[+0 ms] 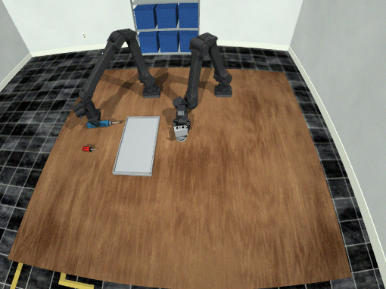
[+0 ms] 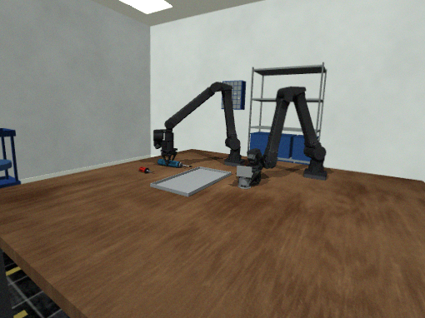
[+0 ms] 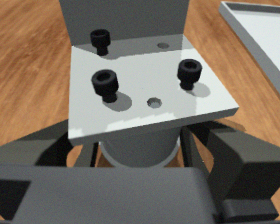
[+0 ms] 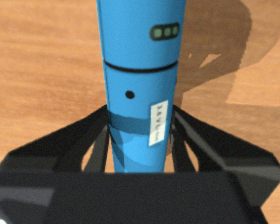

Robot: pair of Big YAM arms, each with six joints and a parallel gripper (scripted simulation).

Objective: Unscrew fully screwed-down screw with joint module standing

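Right now my left hand is 5 cm below the screw, 2 cm past it and 1 cm to the right of it. The rest, counted from my left hand: flat grey tray: 26 cm to the right, 5 cm ahead, 2 cm below; grey bracket: 5 cm above; small red-handled tool: 56 cm to the right, 9 cm ahead, 1 cm below.
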